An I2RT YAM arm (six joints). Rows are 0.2 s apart.
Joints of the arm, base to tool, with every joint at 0 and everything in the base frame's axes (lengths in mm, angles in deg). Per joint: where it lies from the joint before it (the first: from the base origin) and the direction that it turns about. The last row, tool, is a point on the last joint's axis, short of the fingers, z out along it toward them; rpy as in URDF.
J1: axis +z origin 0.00 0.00 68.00
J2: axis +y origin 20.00 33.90 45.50
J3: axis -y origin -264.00 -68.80 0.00
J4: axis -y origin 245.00 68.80 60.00
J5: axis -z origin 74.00 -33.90 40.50
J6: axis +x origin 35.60 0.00 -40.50
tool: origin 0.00 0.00 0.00 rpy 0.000 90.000 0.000
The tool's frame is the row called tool.
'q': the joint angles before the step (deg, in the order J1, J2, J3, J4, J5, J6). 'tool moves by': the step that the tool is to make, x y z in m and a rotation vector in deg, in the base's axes. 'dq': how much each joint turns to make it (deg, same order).
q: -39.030 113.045 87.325 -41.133 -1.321 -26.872
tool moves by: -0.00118 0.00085 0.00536 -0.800 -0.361 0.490
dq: 0.003 -0.819 -0.050 0.001 0.167 -0.604
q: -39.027 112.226 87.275 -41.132 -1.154 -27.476
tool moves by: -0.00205 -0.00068 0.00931 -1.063 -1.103 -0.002
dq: -0.253 -1.154 0.263 0.104 0.011 -0.281
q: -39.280 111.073 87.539 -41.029 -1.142 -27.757
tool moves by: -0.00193 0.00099 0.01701 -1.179 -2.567 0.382
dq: -0.140 -1.962 0.689 0.079 -0.874 -0.143
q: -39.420 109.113 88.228 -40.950 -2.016 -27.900
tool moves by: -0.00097 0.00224 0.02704 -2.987 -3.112 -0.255
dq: 0.203 -2.496 1.919 -0.109 0.524 0.224
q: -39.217 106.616 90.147 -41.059 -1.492 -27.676
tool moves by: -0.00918 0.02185 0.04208 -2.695 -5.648 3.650
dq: 1.429 -6.665 -0.244 -0.370 -2.435 -0.993
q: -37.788 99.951 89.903 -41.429 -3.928 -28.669
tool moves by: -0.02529 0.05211 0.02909 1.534 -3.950 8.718
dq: 3.780 -11.157 -6.067 -2.975 -5.888 -1.552
